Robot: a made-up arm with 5 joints. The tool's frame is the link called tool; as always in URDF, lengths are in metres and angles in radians. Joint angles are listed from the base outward.
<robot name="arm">
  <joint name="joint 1" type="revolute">
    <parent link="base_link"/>
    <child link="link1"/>
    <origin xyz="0 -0.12 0.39"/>
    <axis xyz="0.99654 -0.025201 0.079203"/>
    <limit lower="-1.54" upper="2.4"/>
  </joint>
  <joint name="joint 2" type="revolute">
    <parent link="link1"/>
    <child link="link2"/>
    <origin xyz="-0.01 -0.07 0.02"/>
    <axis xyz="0 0 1"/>
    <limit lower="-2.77" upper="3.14"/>
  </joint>
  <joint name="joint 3" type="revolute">
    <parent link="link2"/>
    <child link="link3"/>
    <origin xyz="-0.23 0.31 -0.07"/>
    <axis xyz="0 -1 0"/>
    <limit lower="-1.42" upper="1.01"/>
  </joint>
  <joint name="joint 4" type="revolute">
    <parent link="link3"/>
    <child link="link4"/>
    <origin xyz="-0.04 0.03 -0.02"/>
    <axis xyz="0 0 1"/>
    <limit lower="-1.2" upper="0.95"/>
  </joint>
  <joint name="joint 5" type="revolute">
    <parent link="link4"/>
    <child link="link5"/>
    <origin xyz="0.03 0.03 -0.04"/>
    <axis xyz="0 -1 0"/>
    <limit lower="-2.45" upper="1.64"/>
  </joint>
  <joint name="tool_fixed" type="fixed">
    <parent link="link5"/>
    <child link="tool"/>
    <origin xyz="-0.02 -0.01 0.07" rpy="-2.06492 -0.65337 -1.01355"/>
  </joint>
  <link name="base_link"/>
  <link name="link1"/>
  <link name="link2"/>
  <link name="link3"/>
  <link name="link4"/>
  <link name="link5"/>
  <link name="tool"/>
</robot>
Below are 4 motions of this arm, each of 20 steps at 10 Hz.
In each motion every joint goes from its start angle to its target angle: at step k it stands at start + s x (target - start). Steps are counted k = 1, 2, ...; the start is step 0. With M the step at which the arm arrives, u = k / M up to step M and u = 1 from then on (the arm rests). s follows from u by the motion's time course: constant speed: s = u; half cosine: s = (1 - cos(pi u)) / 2; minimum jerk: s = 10 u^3 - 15 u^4 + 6 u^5.
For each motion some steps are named. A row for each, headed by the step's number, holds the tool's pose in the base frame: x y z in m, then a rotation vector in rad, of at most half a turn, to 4 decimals.
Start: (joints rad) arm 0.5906 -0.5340 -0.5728 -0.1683 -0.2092
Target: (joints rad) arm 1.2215 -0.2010 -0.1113 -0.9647 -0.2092
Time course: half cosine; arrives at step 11
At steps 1, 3, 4, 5, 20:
1: -0.0503 0.1891 0.5620 -1.8936 1.6862 -0.0236
3: -0.0756 0.1667 0.5859 -1.8375 1.7380 -0.0368
4: -0.0952 0.1468 0.6022 -1.7842 1.7821 -0.0419
5: -0.1173 0.1222 0.6180 -1.7137 1.8355 -0.0401
20: -0.2047 0.0073 0.6461 -1.3254 2.0752 0.0901

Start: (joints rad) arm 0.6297 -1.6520 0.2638 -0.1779 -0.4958
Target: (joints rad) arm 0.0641 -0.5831 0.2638 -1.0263 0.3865
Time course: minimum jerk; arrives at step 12
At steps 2, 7, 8, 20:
2: 0.3426 0.0313 0.4501 1.0016 -2.8706 0.6130
7: 0.1225 0.2248 0.4321 0.8586 -2.2275 1.6749
8: 0.0638 0.2467 0.4042 0.8064 -2.0514 1.8508
20: -0.0280 0.2586 0.3535 0.7193 -1.7667 2.0805

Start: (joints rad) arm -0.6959 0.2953 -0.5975 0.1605 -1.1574
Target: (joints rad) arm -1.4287 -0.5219 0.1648 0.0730 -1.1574
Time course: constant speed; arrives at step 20
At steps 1, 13, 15, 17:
1: -0.2905 0.0208 0.1663 2.2198 -0.8234 -0.5730
13: -0.0919 -0.0437 0.0549 1.9541 -1.1154 0.4214
15: -0.0574 -0.0662 0.0473 1.8762 -1.1094 0.5942
17: -0.0232 -0.0904 0.0440 1.7898 -1.0877 0.7641

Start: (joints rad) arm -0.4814 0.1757 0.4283 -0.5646 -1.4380
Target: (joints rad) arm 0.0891 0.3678 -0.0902 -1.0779 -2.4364
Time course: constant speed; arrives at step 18
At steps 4, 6, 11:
4: -0.2323 0.0275 0.2557 -2.4899 1.7756 0.1623
6: -0.2387 0.0207 0.2566 -2.3972 1.8292 0.4370
11: -0.2625 0.0063 0.2537 -2.1079 1.8657 1.0944

